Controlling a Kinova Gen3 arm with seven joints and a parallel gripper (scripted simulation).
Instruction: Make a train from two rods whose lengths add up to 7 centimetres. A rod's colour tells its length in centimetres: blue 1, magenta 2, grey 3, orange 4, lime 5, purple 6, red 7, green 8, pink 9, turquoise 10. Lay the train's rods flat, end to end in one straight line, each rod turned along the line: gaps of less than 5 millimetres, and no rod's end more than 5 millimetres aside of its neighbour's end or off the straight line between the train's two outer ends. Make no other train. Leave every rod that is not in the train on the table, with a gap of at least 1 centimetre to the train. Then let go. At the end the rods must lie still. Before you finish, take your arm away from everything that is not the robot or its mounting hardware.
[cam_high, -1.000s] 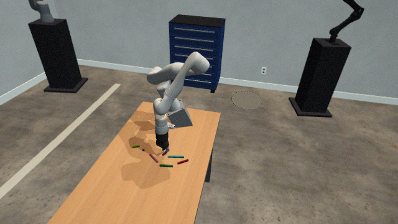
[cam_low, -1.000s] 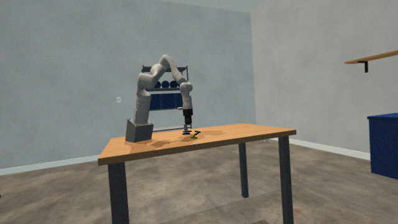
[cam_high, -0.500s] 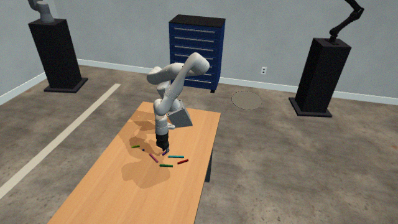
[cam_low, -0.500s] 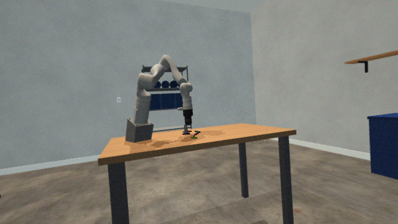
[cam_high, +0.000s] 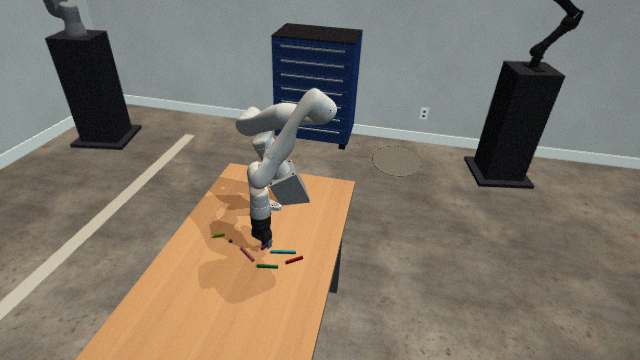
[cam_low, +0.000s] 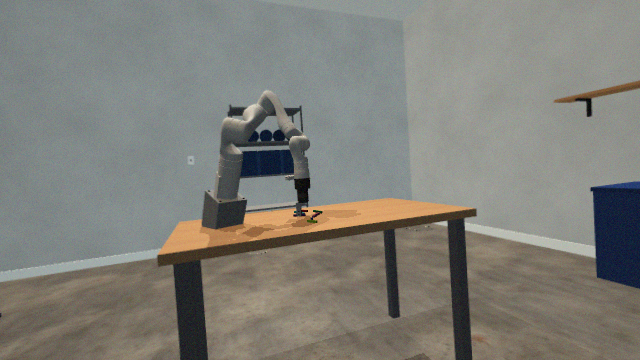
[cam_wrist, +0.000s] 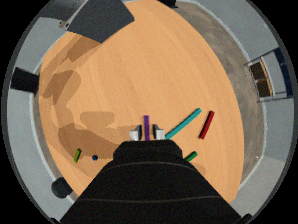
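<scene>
Right now the purple rod is 1 cm below my hand. From my hand the other things lie so: turquoise rod (7 cm to the left, 4 cm ahead, 1 cm below); then pink rod (7 cm to the right, 5 cm ahead, 1 cm below); then green rod (11 cm ahead, 2 cm to the left, 1 cm below).
</scene>
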